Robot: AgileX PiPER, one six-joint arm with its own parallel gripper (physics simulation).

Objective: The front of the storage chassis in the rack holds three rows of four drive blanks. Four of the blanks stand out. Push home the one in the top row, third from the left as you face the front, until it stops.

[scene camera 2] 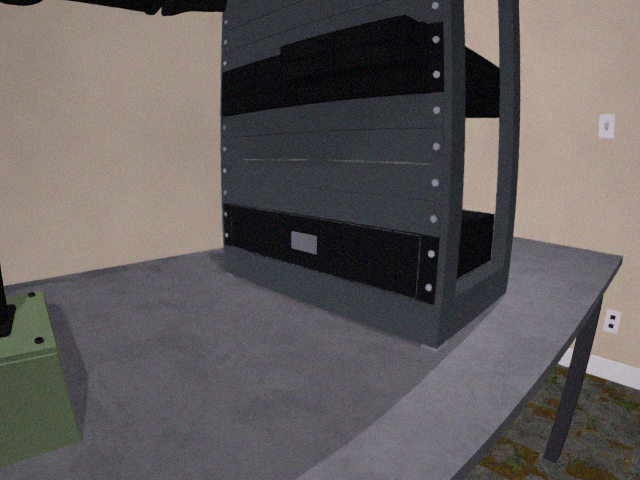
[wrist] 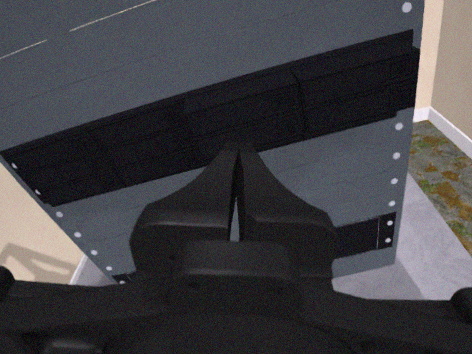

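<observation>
The black storage chassis [scene camera 2: 258, 90] [wrist: 100, 165] spans the dark grey rack. Its front is very dark, and the rows are hard to tell apart. Blanks stand out on its right half in the scene view. The top-row blank third from the left [wrist: 240, 97] seems to be the one left of the dark vertical seam in the wrist view; how far it stands out cannot be told. My gripper [wrist: 238, 160] is shut and empty, its tips together. In the wrist view the tips overlap the chassis's lower edge, below that blank; their gap to the front cannot be judged.
The rack [scene camera 2: 452, 180] [wrist: 400, 190] stands on a grey table [scene camera 2: 232, 372]. Plain panels lie above and below the chassis. A lower black unit [scene camera 2: 361, 253] [wrist: 357, 237] has a pale label. A green box [scene camera 2: 31, 403] stands at left. Dark arm parts [scene camera 2: 193, 5] cross the top left.
</observation>
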